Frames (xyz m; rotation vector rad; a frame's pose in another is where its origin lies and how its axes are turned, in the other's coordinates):
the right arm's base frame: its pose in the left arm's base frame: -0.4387 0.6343 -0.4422 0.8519 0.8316 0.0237
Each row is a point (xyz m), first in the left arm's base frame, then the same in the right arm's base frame.
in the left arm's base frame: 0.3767 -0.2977 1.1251
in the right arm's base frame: -0.7476 0.6645 1.7290
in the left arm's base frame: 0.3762 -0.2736 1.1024
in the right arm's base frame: -0.7254 0.6654 1.7045
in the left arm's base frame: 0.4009 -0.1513 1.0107
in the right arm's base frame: -0.6089 0.6939 1.6065
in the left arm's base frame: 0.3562 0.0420 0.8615
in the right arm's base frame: -0.4801 0.7113 1.3950
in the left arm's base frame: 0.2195 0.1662 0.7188
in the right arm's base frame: -0.4423 0.6589 1.1707
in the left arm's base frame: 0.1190 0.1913 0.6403
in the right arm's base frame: -0.4533 0.5934 1.0590
